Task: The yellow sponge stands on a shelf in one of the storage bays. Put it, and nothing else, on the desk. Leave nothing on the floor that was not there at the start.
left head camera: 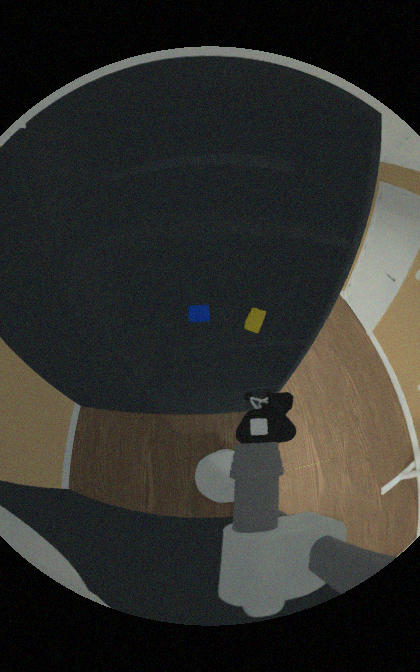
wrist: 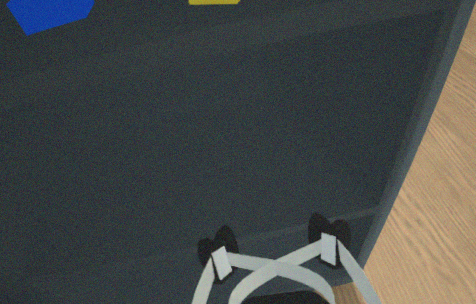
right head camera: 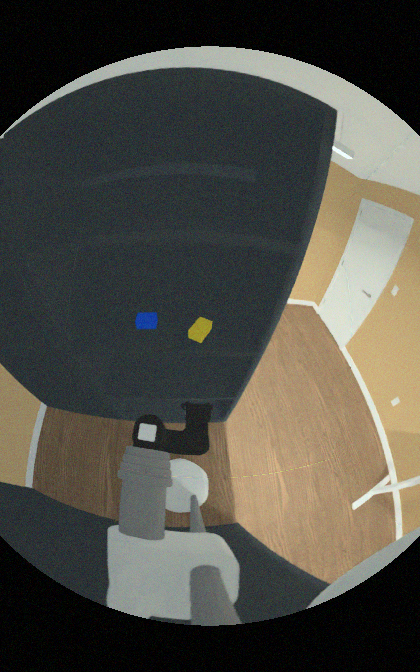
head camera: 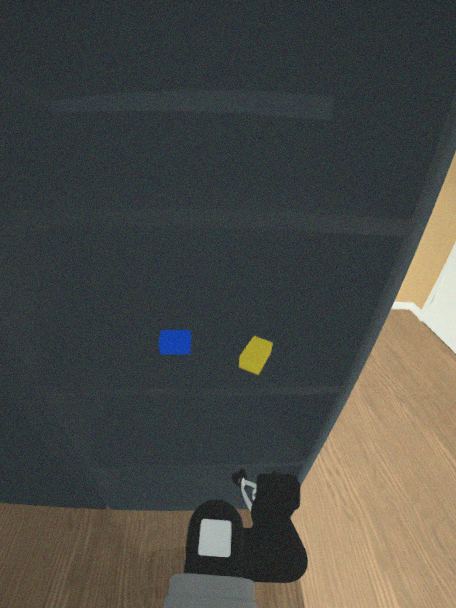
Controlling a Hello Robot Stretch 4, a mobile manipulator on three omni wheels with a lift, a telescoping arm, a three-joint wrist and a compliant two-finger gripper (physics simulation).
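Frame: origin at the robot's base, x ahead, y left, z up, level; millimetres.
Seen in the pictures: gripper, fingertip midpoint: (wrist: 272,237) (head camera: 256,475).
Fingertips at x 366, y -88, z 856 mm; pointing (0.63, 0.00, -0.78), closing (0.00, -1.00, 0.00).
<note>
A point is followed by its place in that frame.
The yellow sponge (head camera: 256,355) {x 624, y -81, z 1008 mm} (left head camera: 255,320) (right head camera: 200,330) stands turned at an angle on a shelf of the dark storage unit (head camera: 200,222) {x 535, y 58, z 1398 mm}. In the wrist view, a strip of the sponge (wrist: 214,1) {x 604, y -65, z 966 mm} shows at the top edge. My gripper (wrist: 272,237) {x 366, y -88, z 856 mm} is open, its two fingertips apart with no object between them. It is lower than the sponge's shelf and apart from the sponge, near the unit's lower front. In the head camera view the gripper is seen partly behind the wrist. The desk cannot be made out for certain.
A blue block (head camera: 175,342) {x 657, y 155, z 1008 mm} (left head camera: 199,313) (right head camera: 146,320) (wrist: 51,14) {x 654, y 156, z 980 mm} stands left of the sponge on the same shelf. The unit's right side panel (wrist: 425,125) {x 570, y -357, z 738 mm} borders wooden floor (head camera: 390,450) {x 886, y -1051, z -27 mm}. A white door (right head camera: 367,270) is at the right, and a white bar (right head camera: 371,492) is at the lower right.
</note>
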